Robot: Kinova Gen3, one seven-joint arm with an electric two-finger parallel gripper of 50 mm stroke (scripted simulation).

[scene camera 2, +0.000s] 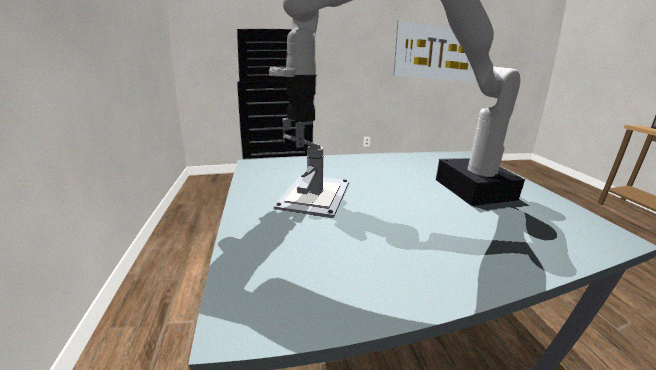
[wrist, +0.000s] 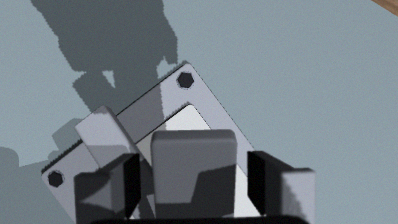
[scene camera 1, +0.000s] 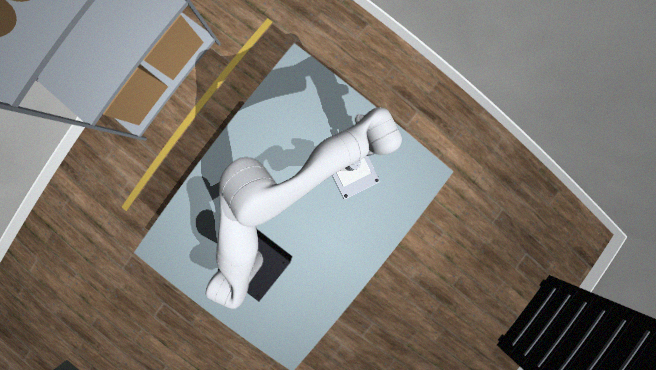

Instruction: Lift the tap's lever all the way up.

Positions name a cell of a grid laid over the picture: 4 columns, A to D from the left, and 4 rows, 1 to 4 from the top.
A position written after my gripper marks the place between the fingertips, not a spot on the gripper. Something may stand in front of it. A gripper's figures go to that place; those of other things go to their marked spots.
Labels:
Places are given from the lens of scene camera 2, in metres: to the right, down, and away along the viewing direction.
my gripper (scene camera 2: B2): -0.09, -0.11, 0.72
grey tap (scene camera 2: B3): -0.05, 0.02, 0.80
plate (scene camera 2: B3): -0.13, 0.05, 0.74

